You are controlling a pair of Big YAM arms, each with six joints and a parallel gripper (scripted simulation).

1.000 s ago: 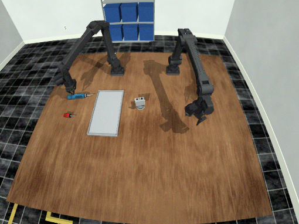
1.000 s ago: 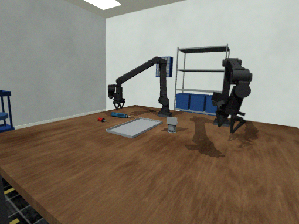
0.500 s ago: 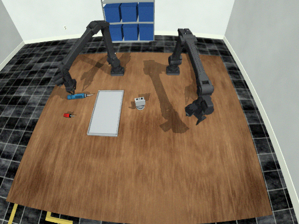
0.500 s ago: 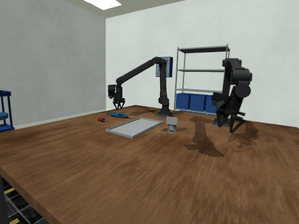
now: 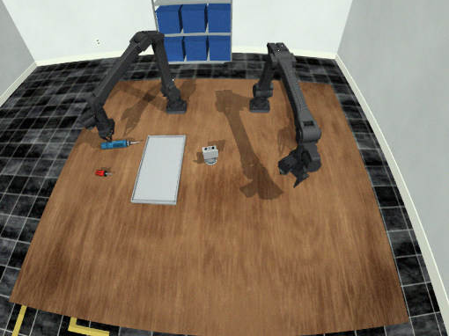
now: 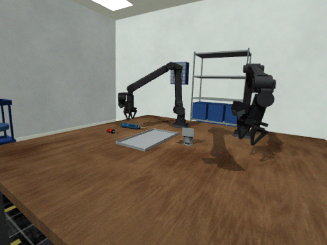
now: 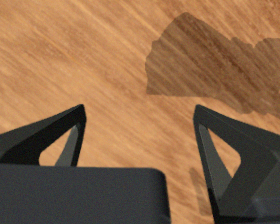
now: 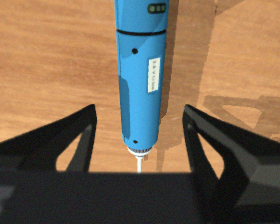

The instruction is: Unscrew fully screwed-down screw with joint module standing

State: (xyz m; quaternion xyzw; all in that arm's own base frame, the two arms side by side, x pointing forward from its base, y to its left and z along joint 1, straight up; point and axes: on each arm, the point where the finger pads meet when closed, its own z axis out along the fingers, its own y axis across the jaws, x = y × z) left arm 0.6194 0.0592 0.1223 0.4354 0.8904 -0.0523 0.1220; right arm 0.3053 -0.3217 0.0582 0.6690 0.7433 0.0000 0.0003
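My left hand is 32 cm to the left of the screw, 24 cm past it and 7 cm above it. From my left hand the other things lie so: flat grey tray: 59 cm to the right, 17 cm behind, 14 cm below; grey bracket: 34 cm to the right, 22 cm behind, 7 cm below; small red-handled tool: 90 cm to the right, 13 cm below, 13 cm behind.
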